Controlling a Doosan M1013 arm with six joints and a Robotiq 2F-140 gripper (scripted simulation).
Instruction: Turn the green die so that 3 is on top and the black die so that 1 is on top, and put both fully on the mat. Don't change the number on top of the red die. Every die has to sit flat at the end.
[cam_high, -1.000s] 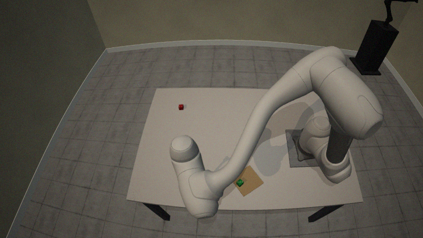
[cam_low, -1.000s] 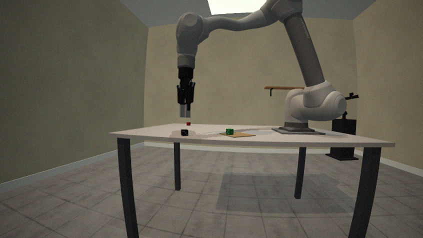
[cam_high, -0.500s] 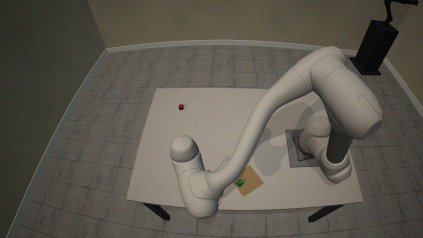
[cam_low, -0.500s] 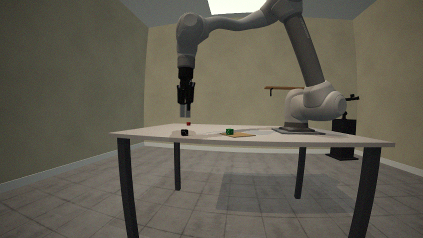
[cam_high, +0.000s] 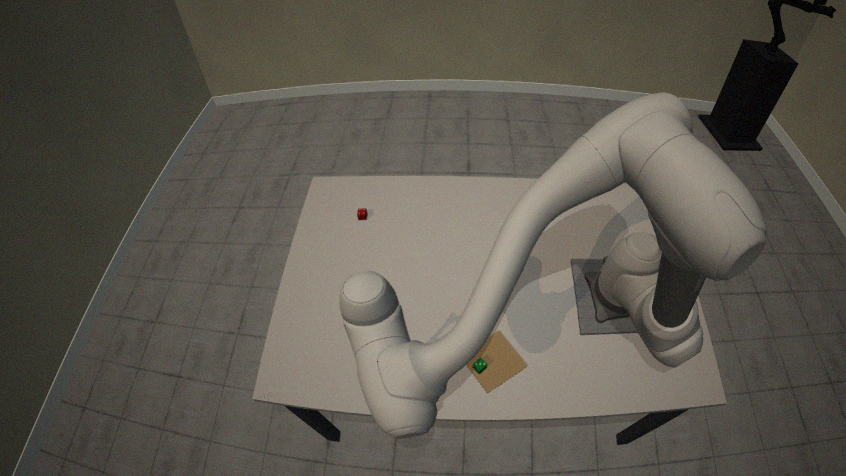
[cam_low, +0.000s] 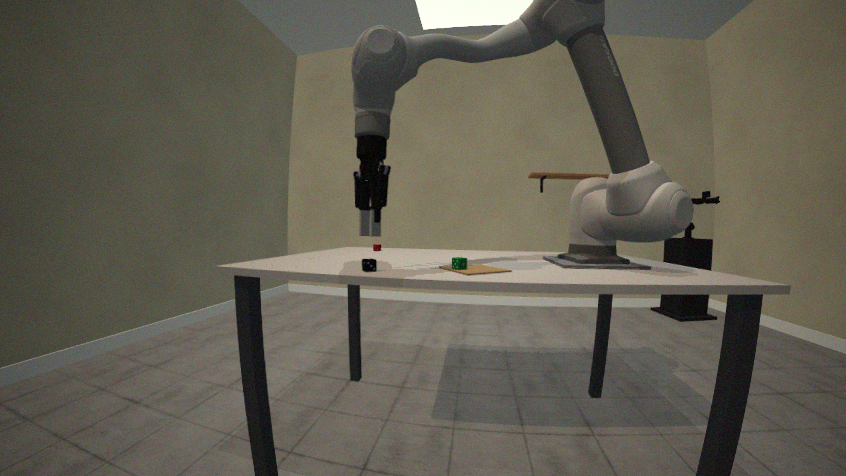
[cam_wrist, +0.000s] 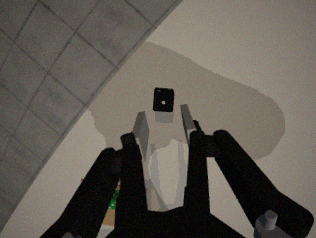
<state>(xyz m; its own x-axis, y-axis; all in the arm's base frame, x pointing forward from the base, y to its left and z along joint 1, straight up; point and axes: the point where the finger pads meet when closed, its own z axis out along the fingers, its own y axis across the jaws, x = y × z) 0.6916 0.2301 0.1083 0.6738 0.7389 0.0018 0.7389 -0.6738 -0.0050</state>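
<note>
The black die is 100 mm below my hand. Round my hand: red die: 630 mm to the right, 120 mm ahead, 100 mm below; then green die: 230 mm behind, 100 mm below, 50 mm to the right; then tan mat: 270 mm behind, 120 mm below, 60 mm to the right.
</note>
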